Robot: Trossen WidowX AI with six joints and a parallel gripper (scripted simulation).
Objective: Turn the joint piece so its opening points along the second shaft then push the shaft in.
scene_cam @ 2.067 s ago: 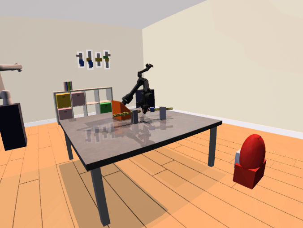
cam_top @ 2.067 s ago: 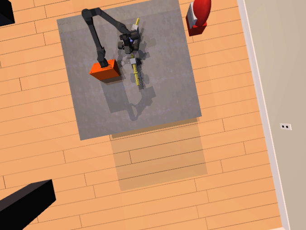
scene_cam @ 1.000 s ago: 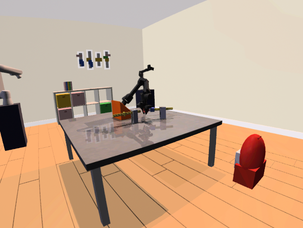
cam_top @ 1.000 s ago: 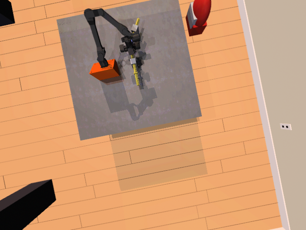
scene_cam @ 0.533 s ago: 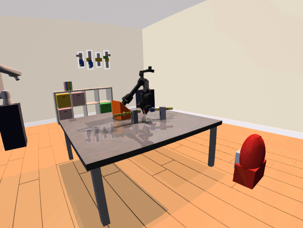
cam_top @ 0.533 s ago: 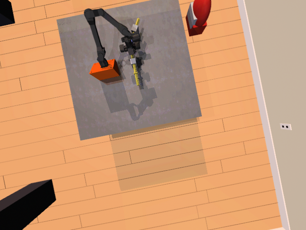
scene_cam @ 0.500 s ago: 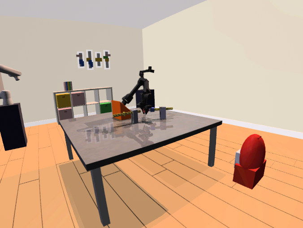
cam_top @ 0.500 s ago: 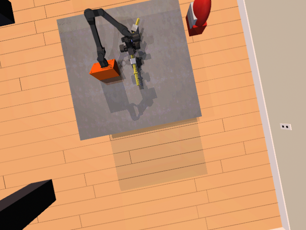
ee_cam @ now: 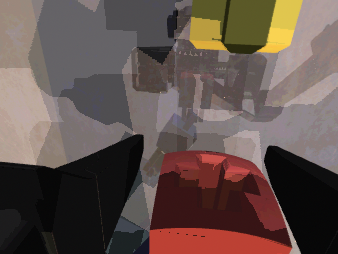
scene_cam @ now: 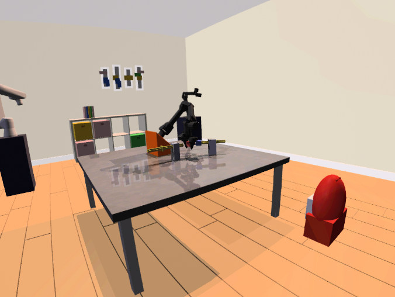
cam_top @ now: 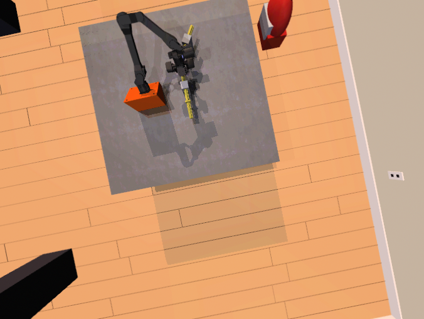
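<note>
The red square joint piece is 4 cm above my gripper tip and 2 cm to the left of it.
</note>
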